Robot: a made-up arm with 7 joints.
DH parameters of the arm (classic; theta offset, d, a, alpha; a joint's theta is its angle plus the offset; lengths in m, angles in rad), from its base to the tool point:
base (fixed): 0 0.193 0 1.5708
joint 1: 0 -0.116 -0.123 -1.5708
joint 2: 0 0.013 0.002 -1.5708
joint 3: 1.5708 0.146 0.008 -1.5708
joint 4: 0.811 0 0.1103 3.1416
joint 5: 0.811 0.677 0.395 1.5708
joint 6: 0 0.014 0.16 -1.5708
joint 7: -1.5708 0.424 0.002 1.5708
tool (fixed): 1.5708 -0.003 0 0
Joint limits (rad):
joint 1: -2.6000..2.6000
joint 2: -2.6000..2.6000
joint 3: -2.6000..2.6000
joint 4: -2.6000..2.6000
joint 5: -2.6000..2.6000
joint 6: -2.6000..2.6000
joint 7: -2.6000..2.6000
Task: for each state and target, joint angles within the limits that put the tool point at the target. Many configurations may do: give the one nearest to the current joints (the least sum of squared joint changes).
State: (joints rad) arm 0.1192 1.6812 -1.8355 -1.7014 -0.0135 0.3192 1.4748
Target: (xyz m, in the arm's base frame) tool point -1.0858 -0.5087 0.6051
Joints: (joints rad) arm 0.6157 1.6135 -2.1163 -1.8021 0.0865 0.5176 1.4779
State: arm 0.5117 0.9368 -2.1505 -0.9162 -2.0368 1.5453 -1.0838
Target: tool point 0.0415 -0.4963 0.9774
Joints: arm -0.3006 1.6204 -2.3732 -0.7896 -2.0423 1.2594 -1.0824
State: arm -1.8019 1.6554 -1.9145 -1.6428 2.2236 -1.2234 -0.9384
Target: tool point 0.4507 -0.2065 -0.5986
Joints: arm -2.0889 1.8759 -1.7371 -1.7913 2.4015 -0.8408 -0.9394
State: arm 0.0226 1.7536 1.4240 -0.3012 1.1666 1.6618 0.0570
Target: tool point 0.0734 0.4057 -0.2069
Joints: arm 0.3688 1.2798 0.7874 0.0213 1.1133 2.3472 0.0589
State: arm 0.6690 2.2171 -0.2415 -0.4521 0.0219 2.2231 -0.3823
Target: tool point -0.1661 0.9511 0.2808
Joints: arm 0.4901 1.4610 -0.2766 -0.3988 0.0406 1.5746 -0.3791
